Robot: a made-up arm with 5 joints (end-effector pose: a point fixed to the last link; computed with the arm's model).
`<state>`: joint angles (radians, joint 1 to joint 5).
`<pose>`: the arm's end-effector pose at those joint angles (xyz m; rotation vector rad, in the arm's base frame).
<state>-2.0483 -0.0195 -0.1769 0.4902 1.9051</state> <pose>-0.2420 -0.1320 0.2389 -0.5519 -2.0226 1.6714</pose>
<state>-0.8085 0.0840 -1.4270 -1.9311 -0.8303</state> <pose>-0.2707 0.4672 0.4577 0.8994 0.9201 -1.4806</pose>
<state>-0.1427 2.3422 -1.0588 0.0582 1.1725</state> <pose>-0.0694 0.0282 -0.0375 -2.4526 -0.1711 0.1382</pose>
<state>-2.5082 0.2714 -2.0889 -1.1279 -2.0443</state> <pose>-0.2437 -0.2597 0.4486 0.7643 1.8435 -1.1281</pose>
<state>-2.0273 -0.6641 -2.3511 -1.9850 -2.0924</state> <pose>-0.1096 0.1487 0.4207 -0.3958 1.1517 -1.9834</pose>
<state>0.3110 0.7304 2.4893 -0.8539 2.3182</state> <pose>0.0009 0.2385 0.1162 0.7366 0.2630 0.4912</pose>
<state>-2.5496 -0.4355 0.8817 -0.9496 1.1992</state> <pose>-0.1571 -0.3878 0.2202 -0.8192 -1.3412 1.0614</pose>
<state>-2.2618 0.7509 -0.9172 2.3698 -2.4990</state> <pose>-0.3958 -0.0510 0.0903 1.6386 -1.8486 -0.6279</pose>
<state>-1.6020 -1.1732 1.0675 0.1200 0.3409</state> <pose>-0.1322 -0.0649 0.2772 -0.1637 -0.2122 1.7110</pose>
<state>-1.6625 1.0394 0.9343 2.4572 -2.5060</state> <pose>-0.3810 0.1892 0.0779 -1.1051 1.2796 -0.3513</pose>
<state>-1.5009 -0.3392 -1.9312 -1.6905 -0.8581</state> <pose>-0.2217 0.1286 0.5763 0.3917 2.0512 -1.0499</pose>
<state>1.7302 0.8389 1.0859 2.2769 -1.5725</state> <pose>0.3031 -0.2419 0.1658 1.8222 1.8306 -1.2046</pose>
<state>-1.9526 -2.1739 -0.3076 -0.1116 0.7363</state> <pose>0.0165 -0.0800 0.3277 0.9863 1.7157 1.3753</pose>
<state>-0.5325 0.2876 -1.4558 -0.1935 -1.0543</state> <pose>-0.3166 0.4054 0.2767 2.1231 0.5931 0.0571</pose>
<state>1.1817 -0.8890 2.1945 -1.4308 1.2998</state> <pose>0.1869 0.1100 0.1428 1.6932 -1.1295 1.8348</pose>
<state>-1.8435 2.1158 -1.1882 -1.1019 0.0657</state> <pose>-0.1719 -0.0818 -0.2892 -0.1509 -0.9660 0.6558</pose>
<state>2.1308 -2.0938 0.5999 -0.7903 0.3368</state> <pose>0.1132 0.0176 0.4103 1.4539 -0.8354 -2.2453</pose>
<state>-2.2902 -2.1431 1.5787 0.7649 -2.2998</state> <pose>0.0571 0.0054 0.2352 -0.3420 -2.7165 -0.6161</pose>
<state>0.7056 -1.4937 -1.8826 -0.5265 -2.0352</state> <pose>-0.1004 -0.0587 0.3518 -0.9098 -0.0226 -0.2306</pose>
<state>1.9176 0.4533 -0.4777 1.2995 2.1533</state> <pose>0.2168 -0.2218 0.1650 -2.0728 0.6473 -0.3830</pose>
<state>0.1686 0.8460 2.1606 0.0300 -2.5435</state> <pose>-0.0204 0.3038 0.0781 -0.4612 0.0499 -0.1938</pose>
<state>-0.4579 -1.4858 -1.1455 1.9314 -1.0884</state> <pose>0.0514 0.2356 0.4004 -1.7623 1.1586 -1.4325</pose>
